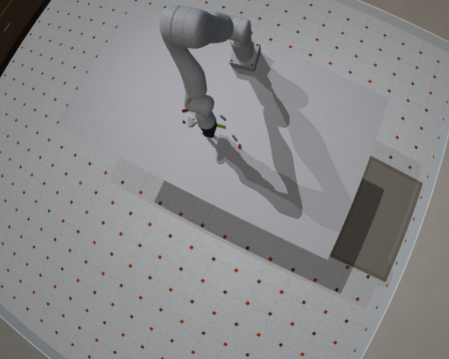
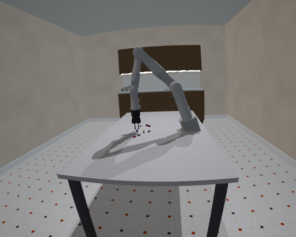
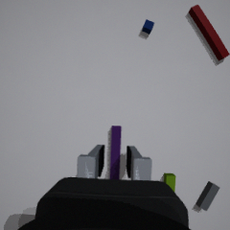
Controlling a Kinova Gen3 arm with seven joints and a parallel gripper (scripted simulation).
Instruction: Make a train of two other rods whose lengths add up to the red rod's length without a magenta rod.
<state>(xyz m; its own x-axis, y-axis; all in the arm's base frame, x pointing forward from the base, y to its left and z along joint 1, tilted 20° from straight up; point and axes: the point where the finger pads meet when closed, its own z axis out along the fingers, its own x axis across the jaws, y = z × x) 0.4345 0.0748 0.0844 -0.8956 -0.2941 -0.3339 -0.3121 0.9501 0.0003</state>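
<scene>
My gripper is now 30 mm above the purple rod. The rest, counted from my hand: lime rod: 70 mm behind, 20 mm to the left, 30 mm below; blue rod: 20 mm ahead, 150 mm to the right, 30 mm below; magenta rod: 40 mm behind, 170 mm to the left, 30 mm below.
</scene>
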